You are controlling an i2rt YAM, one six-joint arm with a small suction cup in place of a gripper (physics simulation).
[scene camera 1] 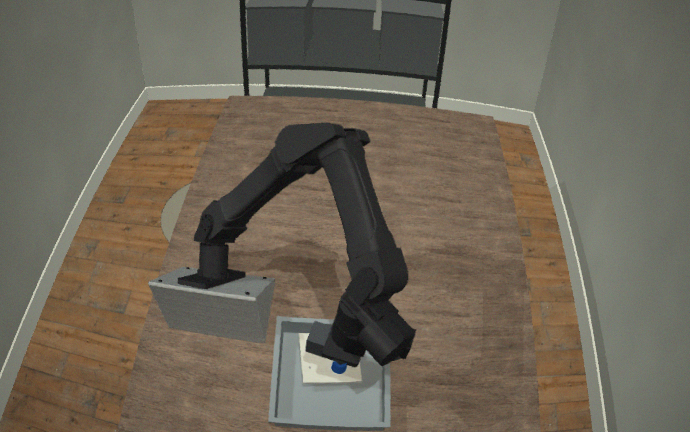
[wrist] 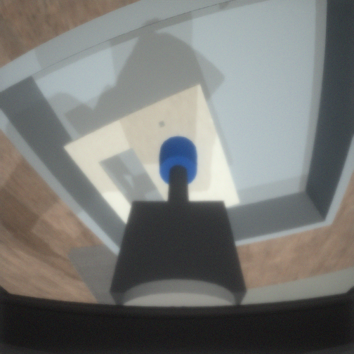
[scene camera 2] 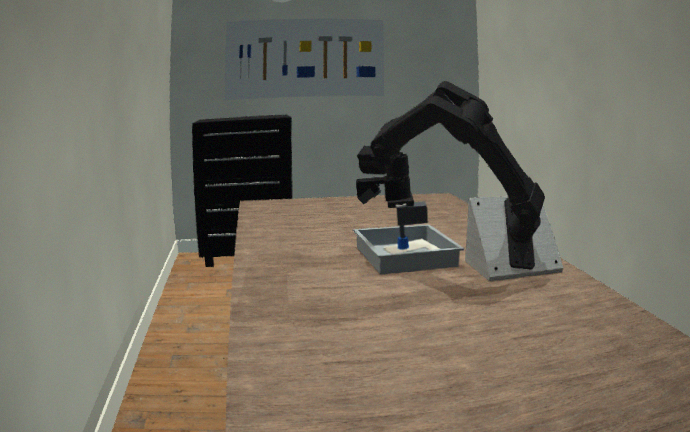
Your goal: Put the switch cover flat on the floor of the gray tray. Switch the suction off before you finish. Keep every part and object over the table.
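The switch cover (scene camera 1: 315, 375) (scene camera 2: 426, 245) (wrist: 215, 185) is a cream plate with a rectangular opening and a small hole. It is inside the gray tray (scene camera 1: 330, 408) (scene camera 2: 420, 262) (wrist: 270, 100), within its walls, toward the side nearer the arm's base in scene camera 1. It looks about level and low; a shadow shows beside its edge, and I cannot tell whether its underside touches the tray floor. My gripper (scene camera 1: 338, 367) (scene camera 2: 402, 243) (wrist: 178, 150), a blue suction cup, is on the cover's top face, beside the opening, and holds the cover. The arm hides part of the cover in scene camera 1.
The gray wedge-shaped base (scene camera 1: 213, 311) (scene camera 2: 483, 244) of the arm stands beside the tray on the wooden table (scene camera 1: 448, 203) (scene camera 2: 407, 356). The tray walls rise around the cover. A black drawer cabinet (scene camera 2: 244, 147) stands beyond the table.
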